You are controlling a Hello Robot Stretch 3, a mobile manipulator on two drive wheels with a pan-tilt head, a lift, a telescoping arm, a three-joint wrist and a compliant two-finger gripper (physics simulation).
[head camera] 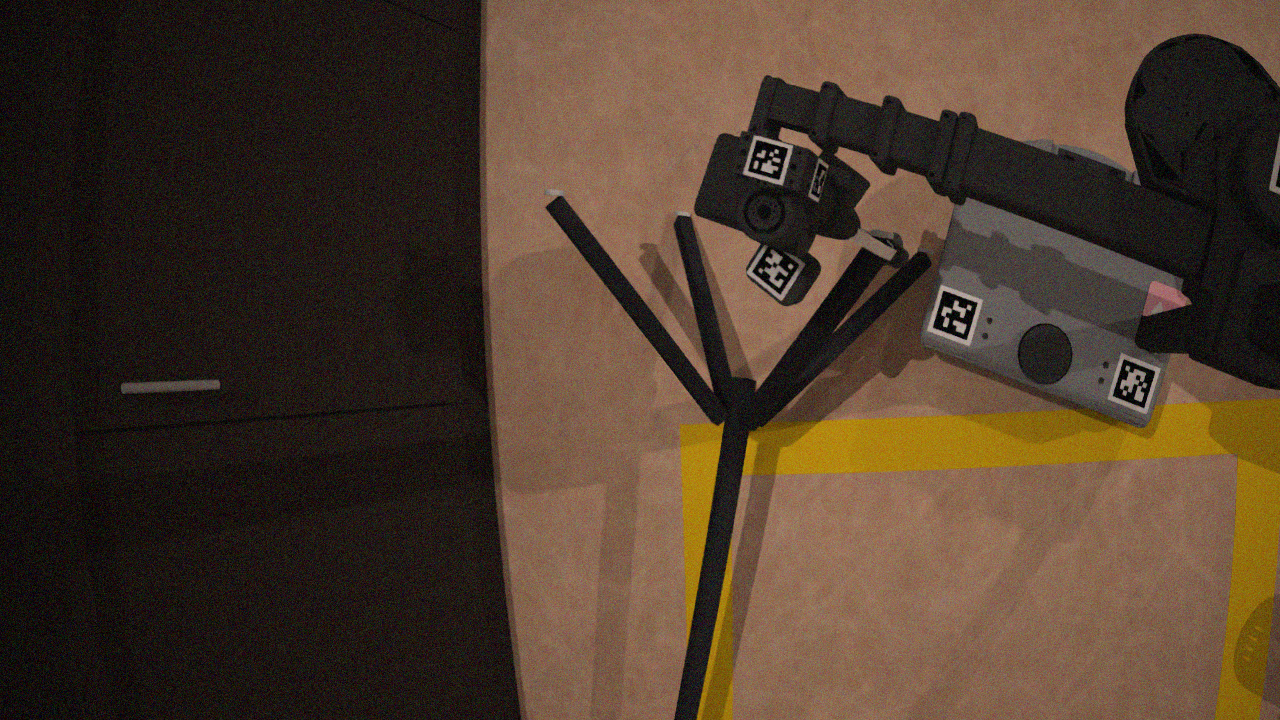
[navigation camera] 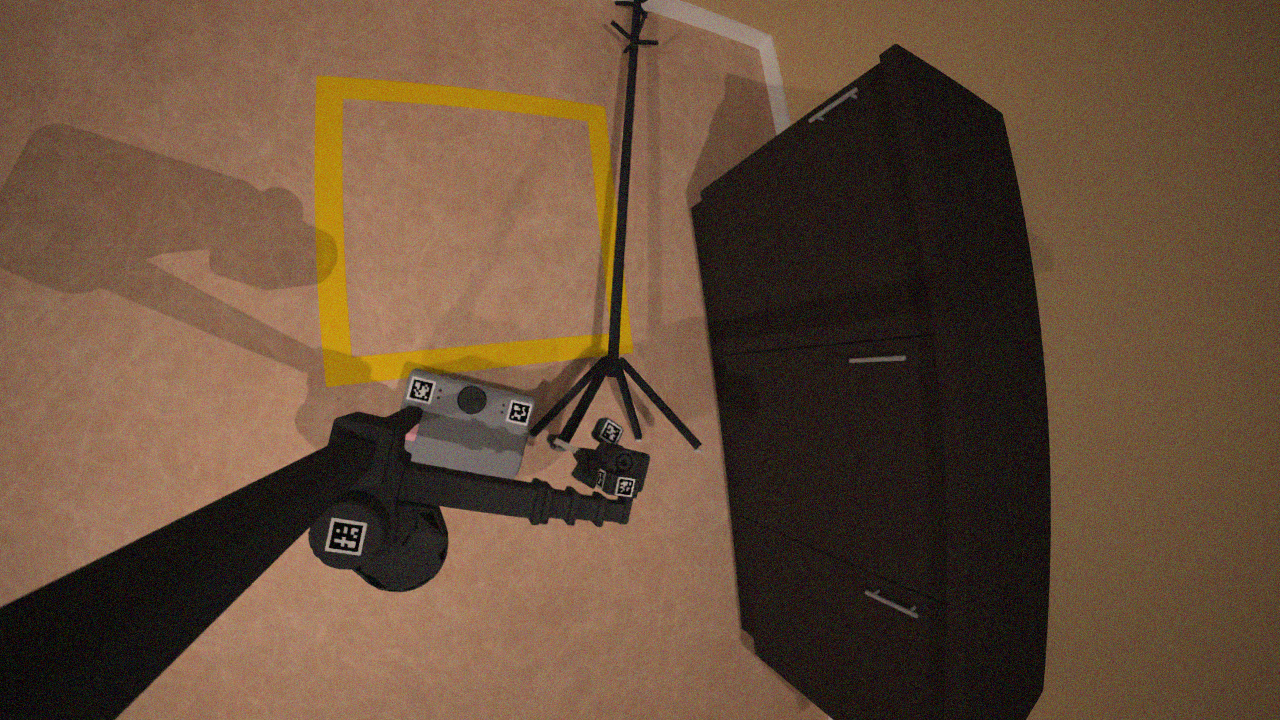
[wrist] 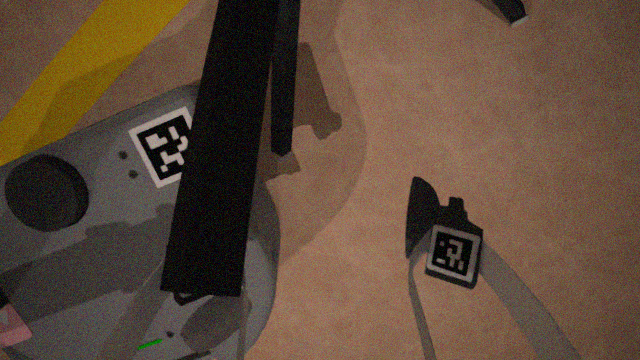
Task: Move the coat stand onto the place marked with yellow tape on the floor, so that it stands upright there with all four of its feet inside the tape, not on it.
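Where they show: gripper, fingertip midpoint: [wrist: 321, 210]; robot's base, origin of the base link: [head camera: 1042, 350] [navigation camera: 470, 398] [wrist: 127, 161].
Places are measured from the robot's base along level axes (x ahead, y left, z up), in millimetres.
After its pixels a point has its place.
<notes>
The black coat stand [head camera: 725, 519] @(x 333, y -326, z 188 mm) [navigation camera: 625, 179] @(x 795, y -260, z 160 mm) [wrist: 220, 150] @(x -3, y -229, z 367 mm) lies tipped over on the floor. Its pole runs along the cabinet-side strip of the yellow tape square [head camera: 984, 440] @(x 148, y -44, z 1 mm) [navigation camera: 465, 96] @(x 954, y 313, z 1 mm) [wrist: 100, 45] @(x 152, y -41, z 1 mm), with the hub at the near corner. Its four legs splay toward the robot, outside the square, and its hooks are at the far end. My gripper [head camera: 866, 216] @(x -57, y -249, z 312 mm) [navigation camera: 572, 454] @(x -57, y -249, z 312 mm) [wrist: 321, 210] @(x -57, y -249, z 312 mm) is open, at the end of one leg. In the wrist view that leg covers the left fingertip; the right finger stands apart, with floor between them.
A dark cabinet [head camera: 268, 223] @(x 124, y -855, z 562 mm) [navigation camera: 832, 268] @(x 513, y -696, z 640 mm) with pale handles stands beside the stand. The robot's grey base [head camera: 993, 268] @(x -73, y -98, z 160 mm) [navigation camera: 474, 443] @(x -107, y -33, z 160 mm) [wrist: 100, 200] @(x -22, y -42, z 160 mm) is close to the near tape strip and the leg ends. A pale baseboard [navigation camera: 716, 22] @(x 1890, y -505, z 56 mm) runs behind the hooks.
</notes>
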